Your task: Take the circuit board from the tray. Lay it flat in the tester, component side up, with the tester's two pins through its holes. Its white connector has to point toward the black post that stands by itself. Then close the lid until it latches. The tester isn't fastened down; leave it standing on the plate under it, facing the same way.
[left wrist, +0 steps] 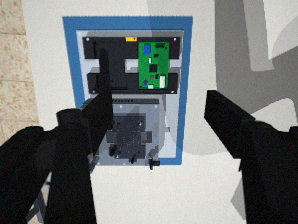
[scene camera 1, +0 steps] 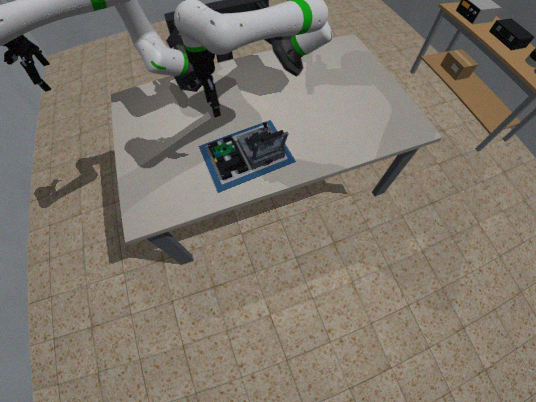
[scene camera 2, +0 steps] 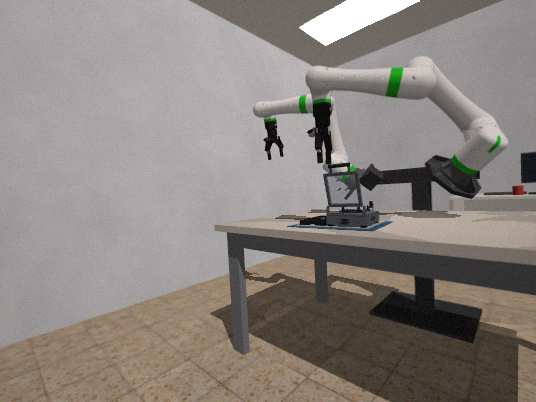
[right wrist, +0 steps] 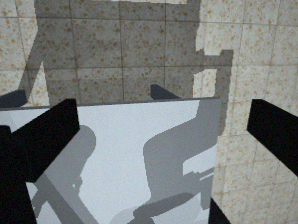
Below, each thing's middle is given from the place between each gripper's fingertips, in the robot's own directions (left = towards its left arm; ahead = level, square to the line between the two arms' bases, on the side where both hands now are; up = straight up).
Now: left hand 31 cm above the green circuit board (left wrist: 153, 58). Round my left hand: black tray (scene camera 1: 237, 160): 31 cm below, 5 cm ahead, 1 cm to the left; then clear lid (scene camera 2: 343, 189): 21 cm to the left, 15 cm below, 14 cm ahead.
Right now my right hand (scene camera 1: 47, 77) is 710 mm to the right of the green circuit board, 420 mm above it and 270 mm short of it. Also, from my right hand: black tray 720 mm to the left, 420 mm below, 320 mm ahead; clear lid 920 mm to the left, 410 mm ahead, 260 mm below.
